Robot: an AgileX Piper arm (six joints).
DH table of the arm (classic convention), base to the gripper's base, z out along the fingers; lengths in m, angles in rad. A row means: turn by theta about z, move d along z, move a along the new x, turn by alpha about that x. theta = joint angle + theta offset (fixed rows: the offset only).
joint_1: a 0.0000; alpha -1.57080; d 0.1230; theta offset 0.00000
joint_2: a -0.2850; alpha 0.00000; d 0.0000; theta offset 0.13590
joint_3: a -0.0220; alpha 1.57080; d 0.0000; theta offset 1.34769
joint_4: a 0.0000; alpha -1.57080; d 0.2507; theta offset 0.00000
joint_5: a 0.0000; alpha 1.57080; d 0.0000; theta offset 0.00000
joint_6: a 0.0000; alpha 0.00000; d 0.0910; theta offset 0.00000
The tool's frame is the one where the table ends.
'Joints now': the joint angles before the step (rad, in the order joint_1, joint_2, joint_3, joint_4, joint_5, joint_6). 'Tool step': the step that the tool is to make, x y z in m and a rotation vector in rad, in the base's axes. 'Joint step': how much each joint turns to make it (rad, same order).
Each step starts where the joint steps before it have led.
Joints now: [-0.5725 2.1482 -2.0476 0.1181 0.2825 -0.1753]
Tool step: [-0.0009 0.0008 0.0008 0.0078 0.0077 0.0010]
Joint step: [0.0001 -0.0038 -0.0002 -0.0003 0.0147 0.0028]
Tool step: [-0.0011 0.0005 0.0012 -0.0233 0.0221 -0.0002]
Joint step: [0.0016 -0.0044 0.0005 -0.0412 0.0097 0.0102]
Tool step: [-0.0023 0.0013 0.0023 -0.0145 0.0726 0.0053]
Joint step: [0.0022 -0.0018 -0.0247 -0.0528 0.0798 0.0015]
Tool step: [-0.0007 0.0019 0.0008 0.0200 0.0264 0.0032]
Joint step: [0.0020 -0.0004 -0.0137 0.0026 0.0471 0.0001]
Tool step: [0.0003 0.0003 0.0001 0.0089 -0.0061 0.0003]
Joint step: [0.0000 0.0004 -0.0010 0.0106 0.0002 0.0003]
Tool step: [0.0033 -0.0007 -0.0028 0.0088 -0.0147 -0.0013]
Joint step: [0.0017 0.0127 -0.0083 0.0085 -0.0122 0.0073]
